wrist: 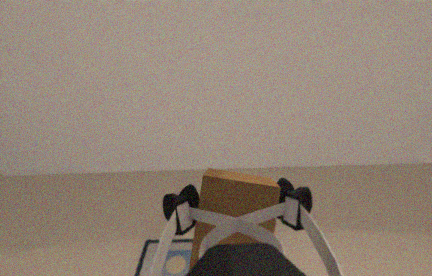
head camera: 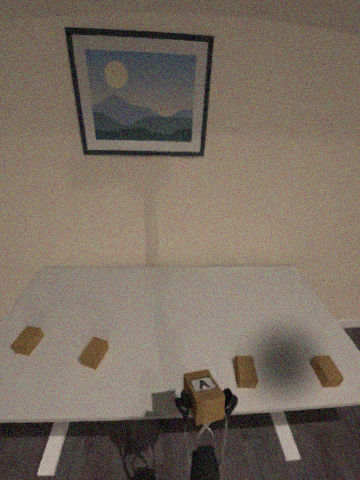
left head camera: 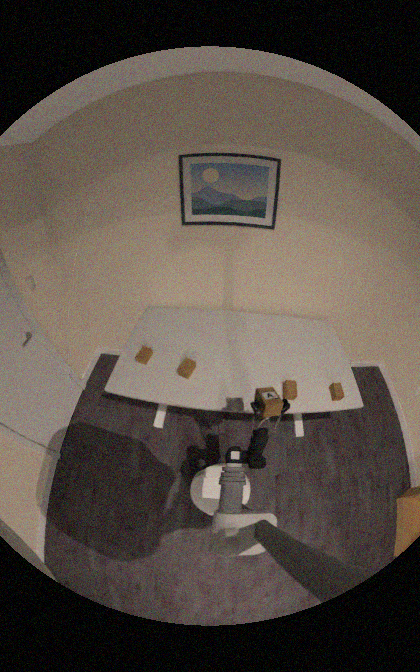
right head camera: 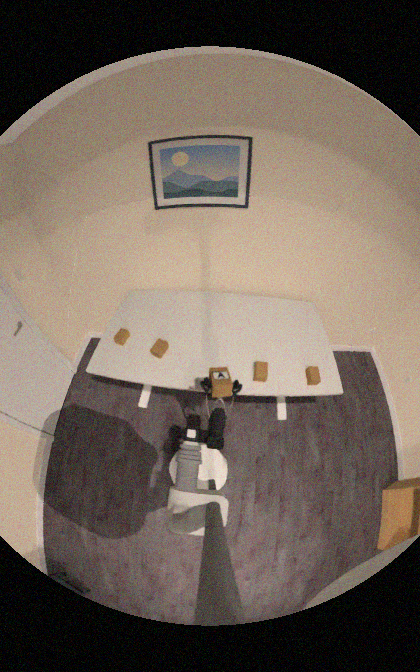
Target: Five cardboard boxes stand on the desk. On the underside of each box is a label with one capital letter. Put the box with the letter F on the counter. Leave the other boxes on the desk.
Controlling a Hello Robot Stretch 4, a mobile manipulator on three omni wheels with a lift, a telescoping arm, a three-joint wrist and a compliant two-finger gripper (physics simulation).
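Places are measured from the robot's base along level axes (x ahead, y left, z up), in centimetres.
Where they show: gripper, fingertip midpoint: [wrist: 235,197] [head camera: 206,391].
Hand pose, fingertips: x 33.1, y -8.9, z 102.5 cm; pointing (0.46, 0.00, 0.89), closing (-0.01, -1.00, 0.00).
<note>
Each offset is from my fingertips to the centre of the thing. Level surfaces: height alone.
My gripper [head camera: 206,400] [left head camera: 270,406] [right head camera: 221,386] [wrist: 235,197] is shut on a cardboard box {dx +0.8, dy +0.4, dz -3.1 cm} [head camera: 209,406] [left head camera: 268,410] [right head camera: 220,389] [wrist: 239,200] and holds it raised at the desk's front edge. The box's underside faces the head camera, and its white label shows the letter A. Two boxes stand at the left of the desk {dz -33.2 cm} [head camera: 125,300] [left head camera: 200,330] [right head camera: 170,310]: an outer box {dx +35.7, dy +61.7, dz -30.8 cm} [head camera: 28,340] [left head camera: 144,355] [right head camera: 121,336] and an inner box {dx +29.8, dy +34.5, dz -30.8 cm} [head camera: 94,353] [left head camera: 187,368] [right head camera: 159,348]. At the right stand a nearer box {dx +20.1, dy -20.6, dz -30.8 cm} [head camera: 245,371] [left head camera: 290,389] [right head camera: 260,371] and a far right box {dx +18.2, dy -50.7, dz -30.8 cm} [head camera: 327,371] [left head camera: 336,391] [right head camera: 313,375]. Their labels are hidden.
A framed picture [head camera: 140,95] [left head camera: 230,190] [right head camera: 200,171] hangs on the wall behind the desk. An orange-brown piece of furniture [left head camera: 409,522] [right head camera: 400,515] stands at the right edge of both side head views. A door [left head camera: 30,390] [right head camera: 25,370] is at the left. A dark blurred spot covers part of the head view.
</note>
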